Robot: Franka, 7 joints.
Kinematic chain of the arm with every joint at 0, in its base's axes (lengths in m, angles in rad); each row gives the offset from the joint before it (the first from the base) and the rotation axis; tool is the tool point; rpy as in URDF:
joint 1: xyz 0 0 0.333 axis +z
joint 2: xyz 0 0 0 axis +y
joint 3: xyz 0 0 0.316 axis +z
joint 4: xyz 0.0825 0 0 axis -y
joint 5: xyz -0.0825 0 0.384 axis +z
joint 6: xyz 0 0 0 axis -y
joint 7: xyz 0.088 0 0 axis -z
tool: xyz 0 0 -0.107 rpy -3.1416 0 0
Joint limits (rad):
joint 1: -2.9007..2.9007
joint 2: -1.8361..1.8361
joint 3: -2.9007..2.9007
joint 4: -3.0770..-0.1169
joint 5: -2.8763..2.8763
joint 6: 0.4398..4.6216
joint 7: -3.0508..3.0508
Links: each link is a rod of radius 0.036 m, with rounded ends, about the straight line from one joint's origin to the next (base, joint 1, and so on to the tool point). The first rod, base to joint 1, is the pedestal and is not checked.
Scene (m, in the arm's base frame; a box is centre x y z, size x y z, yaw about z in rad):
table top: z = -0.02
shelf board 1: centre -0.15 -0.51 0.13 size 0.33 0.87 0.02 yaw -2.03
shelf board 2: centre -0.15 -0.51 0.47 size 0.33 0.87 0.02 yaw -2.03
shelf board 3: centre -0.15 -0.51 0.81 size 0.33 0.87 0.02 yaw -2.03
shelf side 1: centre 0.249 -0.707 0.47 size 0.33 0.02 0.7 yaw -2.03
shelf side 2: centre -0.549 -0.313 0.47 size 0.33 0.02 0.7 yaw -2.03
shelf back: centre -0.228 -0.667 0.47 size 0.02 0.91 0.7 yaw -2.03
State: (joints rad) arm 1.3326 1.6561 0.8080 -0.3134 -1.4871 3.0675 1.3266
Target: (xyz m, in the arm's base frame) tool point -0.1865 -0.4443 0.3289
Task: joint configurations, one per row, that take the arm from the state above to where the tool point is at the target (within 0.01 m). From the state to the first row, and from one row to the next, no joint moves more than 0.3 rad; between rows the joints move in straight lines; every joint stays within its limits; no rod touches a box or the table.
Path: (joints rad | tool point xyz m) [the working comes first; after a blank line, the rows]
Joints at the target: 2.7920 1.6368 1.3734 -2.3306 -1.8478 3.2140 1.3266
Straight joint move there: touches shelf board 1, shelf side 2.

1: 1.3678 1.5392 0.8084 -0.6083 -1.6516 3.1667 1.1935 | -0.1197 0.8048 0.2152
2: 1.4031 1.4224 0.8089 -0.9032 -1.8162 3.2658 1.0603 | -0.2540 0.7365 0.2114
3: 1.4383 1.3055 0.8093 -1.1981 -1.9807 3.3650 0.9272 | -0.3548 0.6293 0.2040
4: 1.4736 1.1886 0.8097 -1.4931 -2.1452 3.4642 0.7940 | -0.4107 0.4973 0.1935
5: 1.6481 1.2477 0.8586 -1.7807 -2.1687 3.5151 0.9005 | -0.4868 0.2724 0.1531
6: 1.8226 1.3068 0.9074 -2.0683 -2.1922 3.5660 1.0071 | -0.4665 0.0500 0.1546
7: 1.9971 1.3659 0.9563 -2.3559 -2.2157 3.6169 1.1136 | -0.3652 -0.1225 0.1922
8: 2.1716 1.4250 1.0051 -2.6435 -2.2392 3.6679 1.2201 | -0.2182 -0.2126 0.2548
9: 2.3461 1.4841 1.0540 -2.9312 -2.2627 3.7188 1.3266 | -0.0708 -0.2103 0.3289
10: 2.4947 1.5350 1.1605 -2.7310 -2.1244 3.5505 1.3266 | -0.1095 -0.2883 0.3155
11: 2.6433 1.5859 1.2669 -2.5308 -1.9861 3.3823 1.3266 | -0.1487 -0.3678 0.3165
12: 2.7920 1.6368 1.3734 -2.3306 -1.8478 3.2140 1.3266 | -0.1865 -0.4443 0.3289

